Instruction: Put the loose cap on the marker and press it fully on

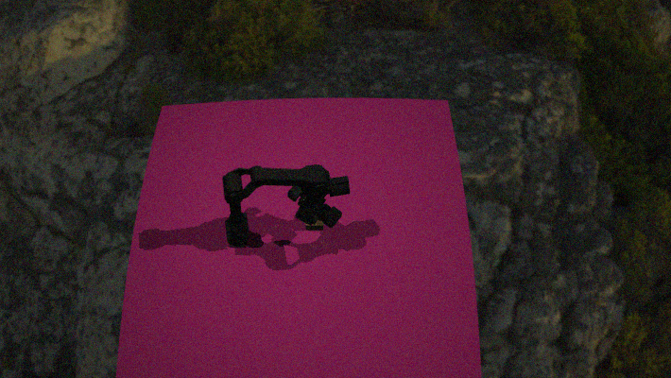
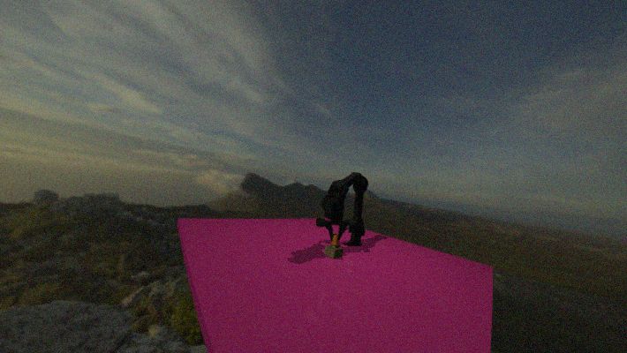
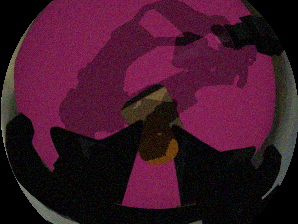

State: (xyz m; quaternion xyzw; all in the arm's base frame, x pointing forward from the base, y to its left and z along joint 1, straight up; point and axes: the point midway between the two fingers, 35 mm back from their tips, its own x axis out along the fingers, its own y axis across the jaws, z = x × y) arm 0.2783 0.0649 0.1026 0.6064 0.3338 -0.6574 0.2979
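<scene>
My gripper tip is 1 cm below the orange cap. Also, from my gripper tip: tan holder block 5 cm below.
</scene>
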